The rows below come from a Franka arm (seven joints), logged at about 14 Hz.
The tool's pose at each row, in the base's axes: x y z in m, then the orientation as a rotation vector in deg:
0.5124, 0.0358, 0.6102, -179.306, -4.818, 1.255
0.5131, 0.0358, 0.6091, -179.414, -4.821, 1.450
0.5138, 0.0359, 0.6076, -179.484, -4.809, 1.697
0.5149, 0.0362, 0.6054, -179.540, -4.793, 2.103
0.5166, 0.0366, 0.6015, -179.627, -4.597, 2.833
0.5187, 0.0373, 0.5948, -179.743, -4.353, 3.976
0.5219, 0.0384, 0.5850, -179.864, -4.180, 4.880
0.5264, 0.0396, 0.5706, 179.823, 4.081, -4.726
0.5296, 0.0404, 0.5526, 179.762, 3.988, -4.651
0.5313, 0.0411, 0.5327, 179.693, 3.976, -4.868
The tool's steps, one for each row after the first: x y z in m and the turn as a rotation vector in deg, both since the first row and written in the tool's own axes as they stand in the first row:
0.0007, 0.0000, 0.0011, -0.106, -0.127, 0.001
0.0014, 0.0000, 0.0026, -0.174, -0.286, 0.012
0.0026, -0.0002, 0.0048, -0.226, -0.546, 0.025
0.0044, -0.0005, 0.0086, -0.305, -1.013, 0.154
0.0066, -0.0010, 0.0153, -0.416, -1.742, 0.316
0.0100, -0.0018, 0.0251, -0.538, -2.319, 0.432
0.0147, -0.0026, 0.0394, -0.630, -2.224, 0.495
0.0182, -0.0030, 0.0574, -0.696, -2.178, 0.554
0.0202, -0.0034, 0.0773, -0.756, -2.319, 0.561

